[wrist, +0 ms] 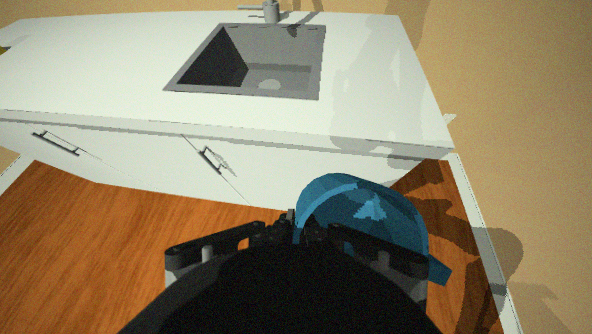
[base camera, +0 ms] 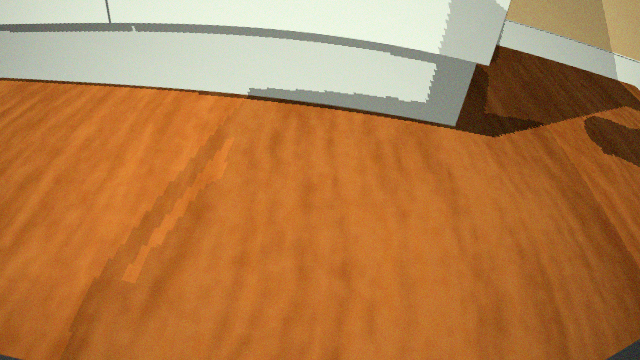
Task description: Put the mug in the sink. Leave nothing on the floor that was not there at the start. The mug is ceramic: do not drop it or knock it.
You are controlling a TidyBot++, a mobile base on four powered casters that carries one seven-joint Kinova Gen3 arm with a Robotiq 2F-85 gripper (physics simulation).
Labels:
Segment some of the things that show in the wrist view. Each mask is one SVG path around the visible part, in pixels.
My gripper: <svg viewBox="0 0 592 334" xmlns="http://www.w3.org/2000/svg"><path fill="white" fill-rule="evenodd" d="M443 333L426 314L429 259L426 256L340 223L329 223L328 228L319 225L313 214L307 218L303 226L299 244L292 244L295 209L288 209L287 213L280 214L279 219L273 225L267 225L267 227L265 227L265 222L256 220L166 249L164 252L165 290L116 334ZM344 241L353 246L354 257L344 252ZM249 238L249 246L238 250L239 242Z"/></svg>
A blue mug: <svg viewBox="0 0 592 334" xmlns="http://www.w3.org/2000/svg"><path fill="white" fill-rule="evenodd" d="M344 241L344 252L354 257L353 246ZM302 190L296 203L292 244L299 244L303 226L307 218L313 214L319 225L328 228L329 223L340 223L426 256L429 259L428 281L445 287L453 270L429 254L428 232L423 218L413 203L398 191L344 173L328 173L315 178Z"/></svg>

